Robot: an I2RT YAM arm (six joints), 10 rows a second.
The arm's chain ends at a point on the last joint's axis. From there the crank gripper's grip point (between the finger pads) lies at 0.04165 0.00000 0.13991 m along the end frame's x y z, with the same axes.
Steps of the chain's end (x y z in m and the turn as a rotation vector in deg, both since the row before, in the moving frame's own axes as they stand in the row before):
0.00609 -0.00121 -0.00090 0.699 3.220 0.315
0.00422 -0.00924 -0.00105 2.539 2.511 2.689
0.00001 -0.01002 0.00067 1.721 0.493 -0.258
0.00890 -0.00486 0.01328 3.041 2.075 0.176
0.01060 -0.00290 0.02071 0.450 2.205 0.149
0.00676 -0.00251 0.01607 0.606 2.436 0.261
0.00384 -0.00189 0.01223 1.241 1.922 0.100
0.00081 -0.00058 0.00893 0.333 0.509 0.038
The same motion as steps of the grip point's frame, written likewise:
0.01389 -0.00265 -0.00347 0.699 3.220 0.315
0.01040 -0.01330 -0.00310 2.539 2.511 2.689
0.00120 -0.01441 0.00024 1.721 0.493 -0.258
0.01395 -0.01211 0.01149 3.041 2.075 0.176
0.01595 -0.00388 0.01900 0.450 2.205 0.149
0.01267 -0.00378 0.01417 0.606 2.436 0.261
0.00851 -0.00483 0.01072 1.241 1.922 0.100
0.00205 -0.00136 0.00855 0.333 0.509 0.038

